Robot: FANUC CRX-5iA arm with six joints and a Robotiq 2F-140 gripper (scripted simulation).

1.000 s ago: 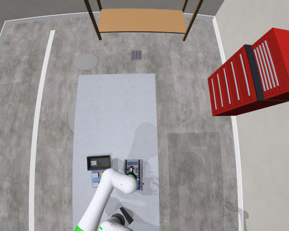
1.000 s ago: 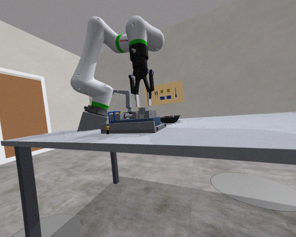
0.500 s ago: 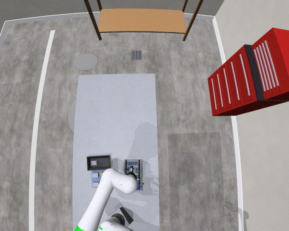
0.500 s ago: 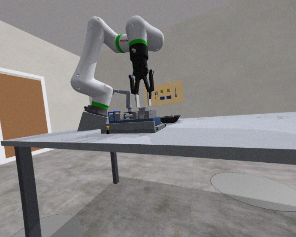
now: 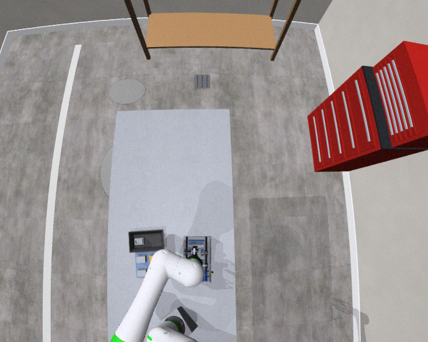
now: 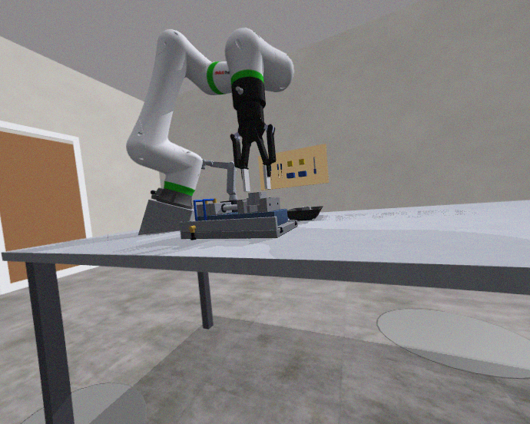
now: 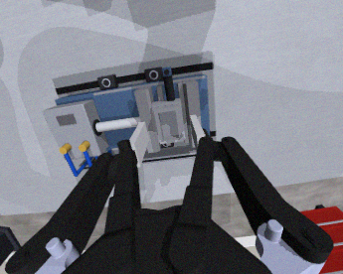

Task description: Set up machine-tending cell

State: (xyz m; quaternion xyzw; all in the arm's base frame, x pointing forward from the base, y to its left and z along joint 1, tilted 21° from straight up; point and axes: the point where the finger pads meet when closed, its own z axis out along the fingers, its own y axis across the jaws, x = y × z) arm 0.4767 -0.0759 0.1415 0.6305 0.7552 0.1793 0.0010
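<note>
The black work stop rod lies 60 mm below my hand and 50 mm to the left of it. Round my hand: blue infeed plate 290 mm to the left, 170 mm behind, 150 mm below; hose-end block 150 mm behind, 70 mm below, 30 mm to the right; brass blank 260 mm to the left, 130 mm below, 120 mm behind.
</note>
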